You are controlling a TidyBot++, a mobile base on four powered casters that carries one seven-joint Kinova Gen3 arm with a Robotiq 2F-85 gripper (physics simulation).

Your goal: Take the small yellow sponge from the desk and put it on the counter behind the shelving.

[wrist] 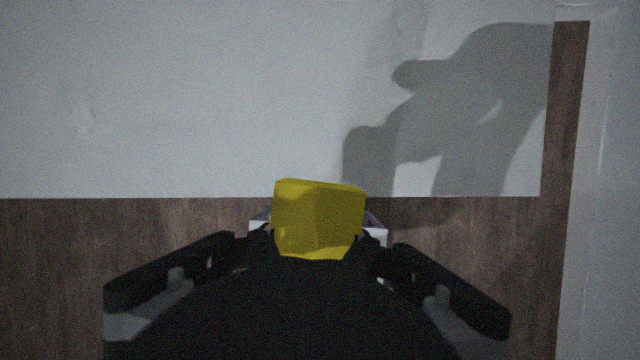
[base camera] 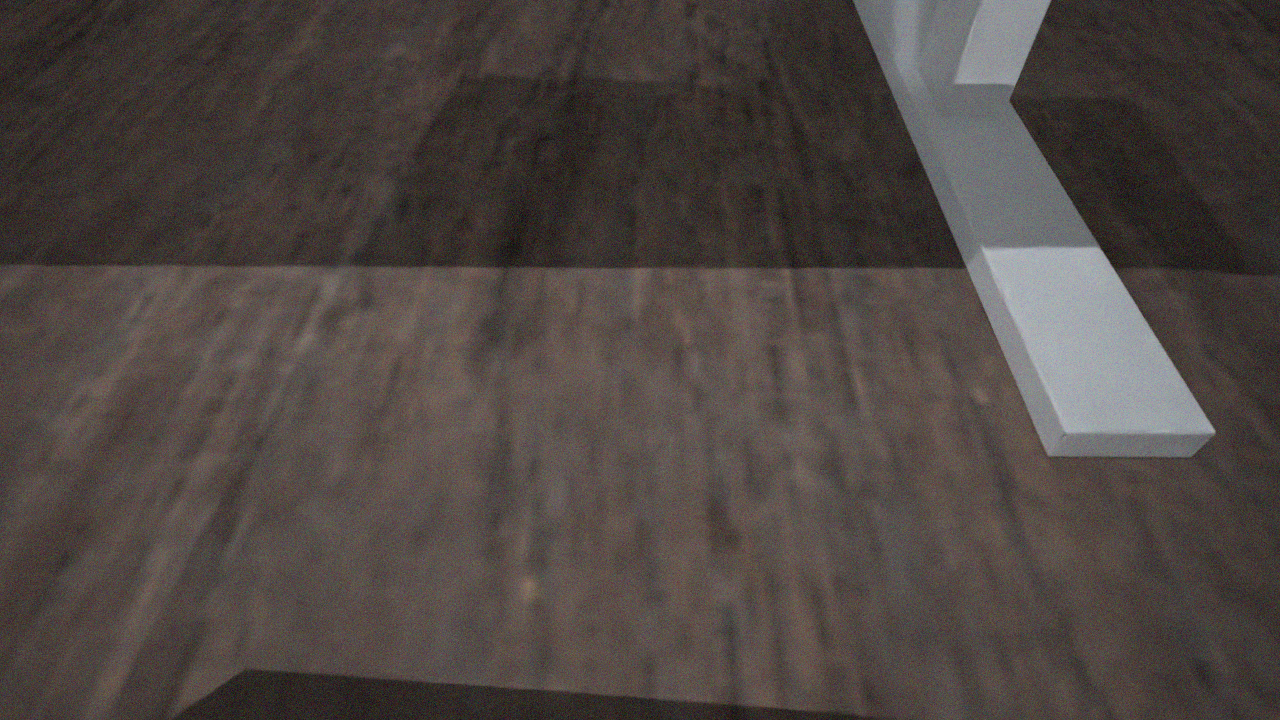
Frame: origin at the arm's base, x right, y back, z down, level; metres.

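Where they show: gripper, fingertip midpoint: [wrist: 315, 230].
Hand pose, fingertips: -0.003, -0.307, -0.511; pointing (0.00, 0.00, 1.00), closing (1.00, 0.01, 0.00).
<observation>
After its pixels a point has its place, as x, y, z.
The small yellow sponge [wrist: 318, 215] @(-0.001, -0.329, -0.544) is between the fingertips of my gripper [wrist: 315, 230] @(-0.003, -0.307, -0.511) in the wrist view. The gripper is shut on it, and the sponge sticks out past the fingertips. Beyond it is a broad white surface [wrist: 175, 100] @(-0.265, -0.461, -0.323), with its straight edge running across the view just behind the sponge. I cannot tell whether this surface is the desk or the counter. The gripper does not show in the base camera view, and shelving cannot be made out for certain in either view.
Shadows of the arm and gripper fall on the white surface. Another pale surface [wrist: 605, 225] @(1.366, -0.164, 0.269) runs along the right side of the wrist view, past a strip of brown wood floor [wrist: 565, 125] @(1.263, -0.654, 0.396). In the base camera view a white foot bar with an upright [base camera: 1100, 349] stands on the floor at right.
</observation>
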